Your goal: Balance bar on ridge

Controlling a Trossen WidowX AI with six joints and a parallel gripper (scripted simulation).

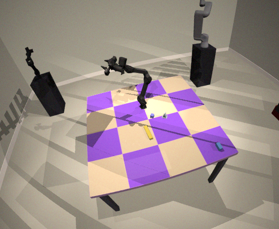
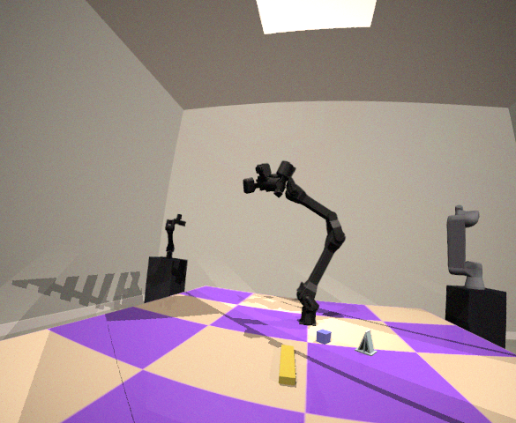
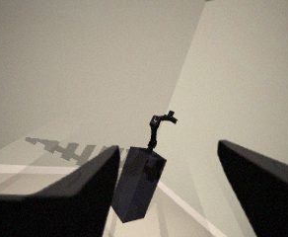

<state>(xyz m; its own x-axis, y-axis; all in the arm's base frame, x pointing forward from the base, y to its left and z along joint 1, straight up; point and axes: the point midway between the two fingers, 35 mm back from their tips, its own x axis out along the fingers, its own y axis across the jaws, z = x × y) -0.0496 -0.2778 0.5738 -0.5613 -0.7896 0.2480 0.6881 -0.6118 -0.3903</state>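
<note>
The yellow bar is 570 mm below my gripper tip, 440 mm ahead of it and 260 mm to the left of it. Also, from my gripper tip: light blue block (810 mm ahead, 800 mm to the left, 570 mm below); dark blue cube (570 mm below, 350 mm to the left, 250 mm ahead).
</note>
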